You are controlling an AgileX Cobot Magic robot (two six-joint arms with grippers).
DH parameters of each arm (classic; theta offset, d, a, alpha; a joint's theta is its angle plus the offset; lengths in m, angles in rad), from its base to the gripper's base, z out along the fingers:
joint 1: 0 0.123 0 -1.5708
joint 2: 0.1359 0 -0.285 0
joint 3: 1.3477 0 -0.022 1.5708
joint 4: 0 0.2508 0 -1.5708
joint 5: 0 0 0.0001 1.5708
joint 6: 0 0.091 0 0
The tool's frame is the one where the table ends.
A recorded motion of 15 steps. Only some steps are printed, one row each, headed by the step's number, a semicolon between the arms.
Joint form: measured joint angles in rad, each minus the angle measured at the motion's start. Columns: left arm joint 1, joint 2, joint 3, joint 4, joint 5, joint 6; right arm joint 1, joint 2, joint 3, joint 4, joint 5, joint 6.
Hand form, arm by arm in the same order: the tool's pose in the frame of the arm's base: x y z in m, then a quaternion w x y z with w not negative. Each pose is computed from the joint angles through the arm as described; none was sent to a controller.
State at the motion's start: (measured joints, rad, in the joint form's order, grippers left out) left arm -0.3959 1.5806 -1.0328 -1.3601 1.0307 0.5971; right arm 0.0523 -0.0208 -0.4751 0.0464 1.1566 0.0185
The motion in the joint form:
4: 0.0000 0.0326 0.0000 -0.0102 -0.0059 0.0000; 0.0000 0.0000 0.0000 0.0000 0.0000 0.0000
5: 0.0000 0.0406 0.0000 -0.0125 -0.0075 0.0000; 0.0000 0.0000 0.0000 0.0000 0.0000 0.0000
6: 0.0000 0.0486 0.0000 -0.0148 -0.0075 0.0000; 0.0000 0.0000 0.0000 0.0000 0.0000 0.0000
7: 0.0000 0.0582 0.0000 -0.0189 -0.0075 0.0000; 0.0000 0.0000 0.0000 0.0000 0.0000 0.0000
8: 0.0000 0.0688 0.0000 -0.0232 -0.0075 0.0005; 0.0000 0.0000 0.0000 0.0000 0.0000 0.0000
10: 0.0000 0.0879 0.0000 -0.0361 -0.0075 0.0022; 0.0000 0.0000 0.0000 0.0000 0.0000 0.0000
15: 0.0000 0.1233 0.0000 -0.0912 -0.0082 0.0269; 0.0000 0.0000 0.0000 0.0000 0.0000 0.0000
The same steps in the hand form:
4: 0.2622 -0.1923 0.2681 0.07550 0.09246 0.83026 -0.54445; -0.0097 0.0034 0.2628 0.47699 -0.01679 0.87784 0.04002
5: 0.2635 -0.1927 0.2657 0.07294 0.08943 0.83114 -0.54396; -0.0097 0.0034 0.2628 0.47699 -0.01679 0.87784 0.04002
6: 0.2646 -0.1932 0.2633 0.06980 0.08680 0.83181 -0.54377; -0.0097 0.0034 0.2628 0.47699 -0.01679 0.87784 0.04002
7: 0.2659 -0.1939 0.2605 0.06607 0.08319 0.83236 -0.54396; -0.0097 0.0034 0.2628 0.47699 -0.01679 0.87784 0.04002
8: 0.2674 -0.1946 0.2574 0.06209 0.07947 0.83296 -0.54406; -0.0097 0.0034 0.2628 0.47699 -0.01679 0.87784 0.04002
10: 0.2701 -0.1959 0.2521 0.05535 0.07137 0.83301 -0.54583; -0.0097 0.0034 0.2628 0.47699 -0.01679 0.87784 0.04002
15: 0.2761 -0.1990 0.2440 0.05051 0.05445 0.82653 -0.55798; -0.0097 0.0034 0.2628 0.47699 -0.01679 0.87784 0.04002

